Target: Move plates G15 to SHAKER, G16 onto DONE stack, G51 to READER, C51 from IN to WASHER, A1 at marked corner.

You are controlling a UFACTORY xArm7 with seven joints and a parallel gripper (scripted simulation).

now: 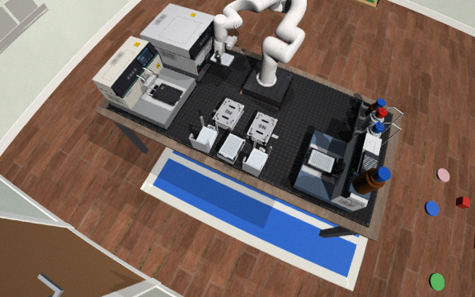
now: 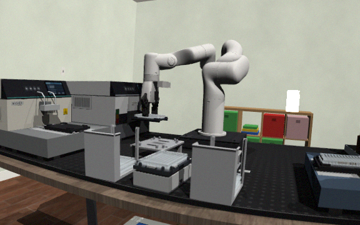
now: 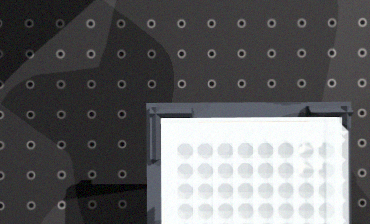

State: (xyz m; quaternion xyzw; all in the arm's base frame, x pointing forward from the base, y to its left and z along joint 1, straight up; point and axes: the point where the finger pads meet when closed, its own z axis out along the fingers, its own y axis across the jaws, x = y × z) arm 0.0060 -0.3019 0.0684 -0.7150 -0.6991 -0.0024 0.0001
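My gripper is now 2 cm above the reader's dark tray. Round my hand: washer 36 cm ahead, 43 cm to the right, 3 cm below; then washer nest 37 cm ahead, 19 cm to the right, 4 cm below; then DONE label 42 cm ahead, 13 cm to the left, 12 cm below.
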